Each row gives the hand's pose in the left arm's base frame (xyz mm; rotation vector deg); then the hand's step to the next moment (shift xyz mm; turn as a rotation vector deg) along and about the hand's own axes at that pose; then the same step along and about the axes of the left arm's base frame.
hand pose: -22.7 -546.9 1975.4 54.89 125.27 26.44
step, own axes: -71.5 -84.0 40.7 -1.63 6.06 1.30
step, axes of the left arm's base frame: 22.0 -107.4 -42.5 4.75 2.86 3.21
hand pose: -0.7 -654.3 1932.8 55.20 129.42 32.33
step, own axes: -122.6 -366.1 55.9 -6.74 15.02 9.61
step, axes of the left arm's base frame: -74.7 -320.1 -210.1 17.58 5.96 4.35
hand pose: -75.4 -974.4 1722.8 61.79 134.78 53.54
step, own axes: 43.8 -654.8 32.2 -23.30 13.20 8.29
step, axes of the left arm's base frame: -346.6 -268.7 -489.3 26.29 -8.28 5.13
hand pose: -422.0 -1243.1 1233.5 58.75 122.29 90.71
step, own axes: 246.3 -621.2 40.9 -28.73 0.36 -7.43
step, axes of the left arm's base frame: -376.6 110.7 -542.3 15.83 -25.02 -2.08
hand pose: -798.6 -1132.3 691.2 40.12 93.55 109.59
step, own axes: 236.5 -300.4 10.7 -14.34 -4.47 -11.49
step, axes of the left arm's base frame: -147.3 209.5 -284.1 2.86 -17.45 -6.71
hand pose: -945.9 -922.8 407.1 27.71 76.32 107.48
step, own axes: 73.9 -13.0 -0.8 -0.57 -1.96 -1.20
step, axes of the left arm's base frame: -42.4 58.1 -21.3 0.26 -0.88 -2.18
